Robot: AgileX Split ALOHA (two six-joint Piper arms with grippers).
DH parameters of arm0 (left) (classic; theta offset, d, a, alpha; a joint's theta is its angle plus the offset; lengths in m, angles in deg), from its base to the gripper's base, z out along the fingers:
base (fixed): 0 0 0 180
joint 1: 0 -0.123 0 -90
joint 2: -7.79 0 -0.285 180
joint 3: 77.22 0 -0.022 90
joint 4: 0 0.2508 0 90
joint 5: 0 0 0.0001 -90
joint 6: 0 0.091 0 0
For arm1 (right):
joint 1: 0 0.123 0 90
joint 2: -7.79 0 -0.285 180
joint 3: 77.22 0 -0.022 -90
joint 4: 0 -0.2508 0 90
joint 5: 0 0 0.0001 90
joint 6: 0 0.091 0 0
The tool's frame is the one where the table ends.
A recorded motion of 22 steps. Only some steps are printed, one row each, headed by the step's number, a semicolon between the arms.
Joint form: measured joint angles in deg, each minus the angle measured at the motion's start. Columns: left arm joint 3, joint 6, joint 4, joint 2, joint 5, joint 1; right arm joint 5, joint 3, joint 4, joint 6, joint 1, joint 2.
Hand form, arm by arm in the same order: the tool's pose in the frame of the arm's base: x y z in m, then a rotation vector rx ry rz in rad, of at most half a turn. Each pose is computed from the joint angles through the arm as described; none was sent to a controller.
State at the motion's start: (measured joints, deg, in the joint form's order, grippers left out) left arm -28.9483 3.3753 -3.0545 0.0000 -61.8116 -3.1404; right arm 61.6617 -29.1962 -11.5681 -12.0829 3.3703 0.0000
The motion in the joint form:
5: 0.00 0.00 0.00 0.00 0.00 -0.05; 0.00 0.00 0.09 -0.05 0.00 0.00
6: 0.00 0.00 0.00 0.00 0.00 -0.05; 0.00 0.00 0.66 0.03 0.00 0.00
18: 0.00 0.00 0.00 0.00 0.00 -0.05; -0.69 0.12 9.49 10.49 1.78 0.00
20: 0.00 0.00 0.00 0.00 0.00 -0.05; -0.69 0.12 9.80 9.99 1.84 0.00
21: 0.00 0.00 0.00 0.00 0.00 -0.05; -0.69 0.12 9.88 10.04 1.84 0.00
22: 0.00 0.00 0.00 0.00 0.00 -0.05; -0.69 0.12 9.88 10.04 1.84 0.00
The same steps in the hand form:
5: -0.0060 -0.0046 0.2774 0.0065 2.0561 0.0071; -0.0084 0.0155 0.2800 -0.2868 2.0167 0.1440
6: -0.0060 -0.0046 0.2774 0.0065 2.0561 0.0071; -0.0083 0.0147 0.2799 -0.2850 2.0181 0.1330
18: -0.0060 -0.0046 0.2774 0.0065 2.0561 0.0071; -0.0061 0.0023 0.2791 -0.1219 2.0372 0.0823
20: -0.0060 -0.0046 0.2774 0.0065 2.0561 0.0071; -0.0060 0.0019 0.2791 -0.1316 2.0365 0.0710
21: -0.0060 -0.0046 0.2774 0.0065 2.0561 0.0071; -0.0060 0.0018 0.2791 -0.1306 2.0366 0.0699
22: -0.0060 -0.0046 0.2774 0.0065 2.0561 0.0071; -0.0060 0.0018 0.2791 -0.1306 2.0366 0.0699

